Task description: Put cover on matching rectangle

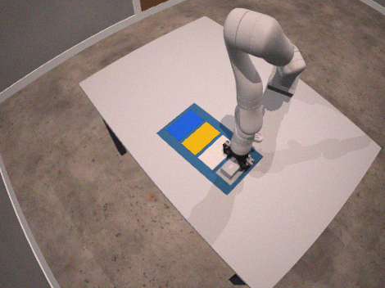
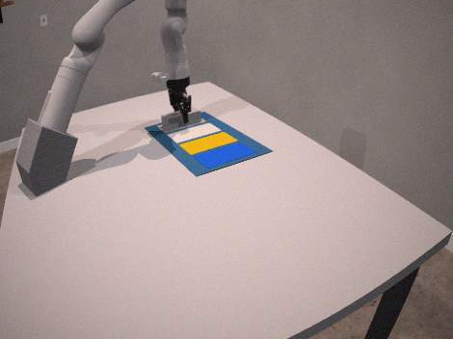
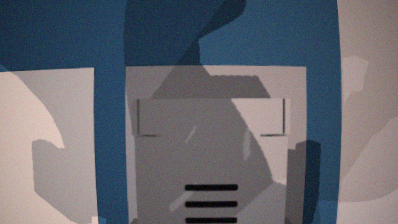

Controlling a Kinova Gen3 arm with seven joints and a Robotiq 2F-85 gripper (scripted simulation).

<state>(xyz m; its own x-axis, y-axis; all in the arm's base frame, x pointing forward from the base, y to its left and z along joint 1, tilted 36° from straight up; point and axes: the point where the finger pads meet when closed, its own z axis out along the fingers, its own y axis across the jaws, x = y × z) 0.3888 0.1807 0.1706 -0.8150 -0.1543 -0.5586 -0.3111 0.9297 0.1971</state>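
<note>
My gripper is now 12 cm to the left of the dark blue mat, 9 cm short of it and 3 cm above it.
</note>
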